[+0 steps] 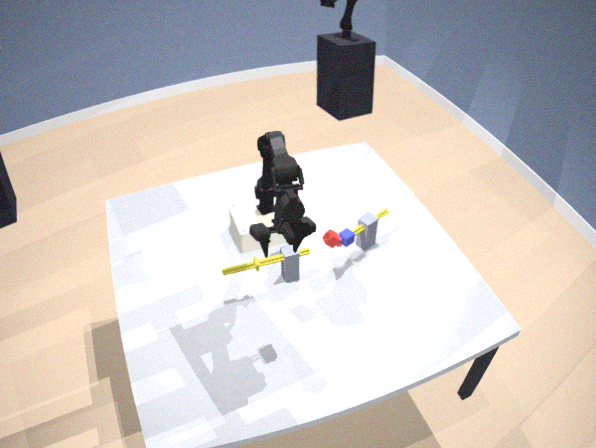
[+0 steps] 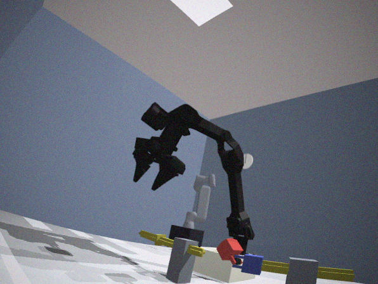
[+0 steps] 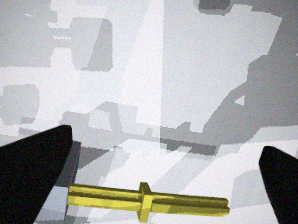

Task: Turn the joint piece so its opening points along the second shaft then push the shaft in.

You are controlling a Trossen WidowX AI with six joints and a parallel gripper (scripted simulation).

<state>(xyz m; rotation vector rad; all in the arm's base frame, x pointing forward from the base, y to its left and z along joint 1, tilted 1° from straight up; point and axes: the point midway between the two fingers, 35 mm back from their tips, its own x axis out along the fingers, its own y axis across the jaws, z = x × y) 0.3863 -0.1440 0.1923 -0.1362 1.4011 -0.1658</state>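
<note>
Now: the red square joint piece 25 cm to the left of my gripper tip, 13 cm below it and 10 cm behind it.
</note>
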